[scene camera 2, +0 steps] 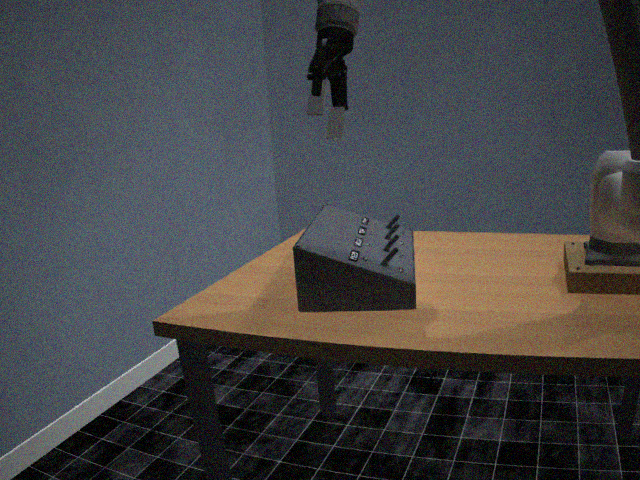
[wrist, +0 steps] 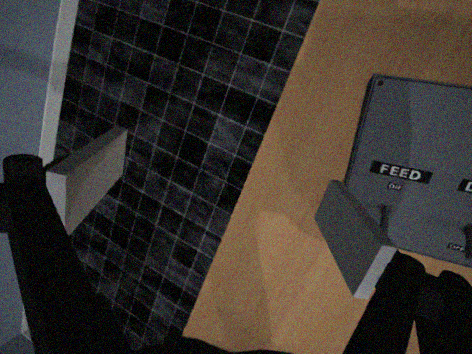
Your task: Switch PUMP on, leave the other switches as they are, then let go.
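Where they show: gripper, fingertip midpoint: (scene camera 2: 325, 127) (wrist: 227, 176); arm's base, link origin: (scene camera 2: 616, 256).
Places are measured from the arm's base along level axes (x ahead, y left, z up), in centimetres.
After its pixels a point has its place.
Observation:
A dark grey switch box (scene camera 2: 336, 284) @[z 1.2, x 63.7, y 36.3 cm] (wrist: 435, 130) @[z 8.0, x 69.5, y 28.4 cm] with a sloping top stands on the table. In the scene view its top carries several small labels and a row of black levers; the labels are too small to read there. In the wrist view the FEED label (wrist: 401, 172) @[z 5.6, x 62.5, y 28.4 cm] is readable, with a dark lever (wrist: 384, 218) @[z 5.3, x 55.1, y 26.6 cm] below it, partly behind a finger. A second label (wrist: 466, 186) @[z 5.6, x 64.9, y 20.2 cm] is cut off at the right edge. No PUMP label shows in the wrist view. My gripper (scene camera 2: 325, 122) @[z 35.7, x 60.2, y 43.8 cm] (wrist: 227, 176) @[z 35.7, x 60.2, y 43.8 cm] is open and empty, high above the box and apart from it.
The wooden table (scene camera 2: 491, 328) @[z -5.4, x 28.8, y 38.2 cm] (wrist: 295, 125) @[z -5.4, x 60.2, y 46.9 cm] carries the box near its left end. The robot's pale base (scene camera 2: 608, 206) @[z 15.1, x 3.8, y 10.7 cm] stands on a wooden block (scene camera 2: 599, 281) @[z -2.2, x 5.3, y 14.5 cm] at the right. A blue-grey wall (scene camera 2: 129, 155) is at the left, and dark floor tiles (wrist: 175, 100) lie beyond the table edge.

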